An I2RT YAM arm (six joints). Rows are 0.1 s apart.
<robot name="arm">
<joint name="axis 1" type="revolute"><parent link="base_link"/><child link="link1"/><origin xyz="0 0 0.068" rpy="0 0 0"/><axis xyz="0 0 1"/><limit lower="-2.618" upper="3.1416"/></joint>
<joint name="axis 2" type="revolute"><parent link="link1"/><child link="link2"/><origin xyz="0.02 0.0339 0.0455" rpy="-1.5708 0 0"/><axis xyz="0 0 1"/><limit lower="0" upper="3.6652"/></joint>
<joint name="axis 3" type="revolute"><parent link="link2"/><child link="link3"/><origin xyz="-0.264 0 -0.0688" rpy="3.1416 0 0"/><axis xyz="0 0 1"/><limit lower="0" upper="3.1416"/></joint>
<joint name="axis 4" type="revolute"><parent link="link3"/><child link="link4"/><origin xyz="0.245 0.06 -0.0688" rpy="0 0 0"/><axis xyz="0 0 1"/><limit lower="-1.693" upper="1.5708"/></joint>
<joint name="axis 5" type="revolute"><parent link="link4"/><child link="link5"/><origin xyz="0.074 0.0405 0.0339" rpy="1.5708 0 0"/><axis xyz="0 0 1"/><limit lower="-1.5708" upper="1.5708"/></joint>
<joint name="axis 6" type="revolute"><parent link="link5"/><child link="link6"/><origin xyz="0.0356 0 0.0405" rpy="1.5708 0 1.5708"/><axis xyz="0 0 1"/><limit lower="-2.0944" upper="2.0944"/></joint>
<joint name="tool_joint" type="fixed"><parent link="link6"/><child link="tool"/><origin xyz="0 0 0" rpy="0 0 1.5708"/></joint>
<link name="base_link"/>
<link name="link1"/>
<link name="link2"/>
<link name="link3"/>
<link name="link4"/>
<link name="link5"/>
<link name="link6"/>
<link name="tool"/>
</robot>
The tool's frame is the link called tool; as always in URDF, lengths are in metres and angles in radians.
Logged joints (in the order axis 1, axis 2, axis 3, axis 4, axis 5, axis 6), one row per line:
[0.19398, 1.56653, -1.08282, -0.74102, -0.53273, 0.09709]
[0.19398, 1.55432, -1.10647, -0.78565, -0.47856, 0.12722]
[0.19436, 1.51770, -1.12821, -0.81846, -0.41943, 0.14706]
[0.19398, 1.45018, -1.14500, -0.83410, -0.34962, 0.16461]
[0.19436, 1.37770, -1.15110, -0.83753, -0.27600, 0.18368]
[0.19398, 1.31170, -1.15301, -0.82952, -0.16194, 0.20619]
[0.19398, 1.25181, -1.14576, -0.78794, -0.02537, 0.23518]
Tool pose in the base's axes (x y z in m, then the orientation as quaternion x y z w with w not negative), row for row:
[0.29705, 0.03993, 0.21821, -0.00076, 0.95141, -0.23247, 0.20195]
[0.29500, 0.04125, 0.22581, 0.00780, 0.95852, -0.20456, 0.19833]
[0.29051, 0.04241, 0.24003, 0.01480, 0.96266, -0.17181, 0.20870]
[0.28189, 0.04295, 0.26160, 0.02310, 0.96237, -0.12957, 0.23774]
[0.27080, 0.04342, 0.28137, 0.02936, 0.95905, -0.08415, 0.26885]
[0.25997, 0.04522, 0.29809, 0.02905, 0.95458, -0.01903, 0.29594]
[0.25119, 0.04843, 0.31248, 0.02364, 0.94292, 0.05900, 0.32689]
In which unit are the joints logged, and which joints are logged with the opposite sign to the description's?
The joints are logged in radians. Opposite sign: axis 3, axis 5.
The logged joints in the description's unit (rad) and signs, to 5 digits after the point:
[0.19398, 1.56653, 1.08282, -0.74102, 0.53273, 0.09709]
[0.19398, 1.55432, 1.10647, -0.78565, 0.47856, 0.12722]
[0.19436, 1.51770, 1.12821, -0.81846, 0.41943, 0.14706]
[0.19398, 1.45018, 1.14500, -0.83410, 0.34962, 0.16461]
[0.19436, 1.37770, 1.15110, -0.83753, 0.27600, 0.18368]
[0.19398, 1.31170, 1.15301, -0.82952, 0.16194, 0.20619]
[0.19398, 1.25181, 1.14576, -0.78794, 0.02537, 0.23518]

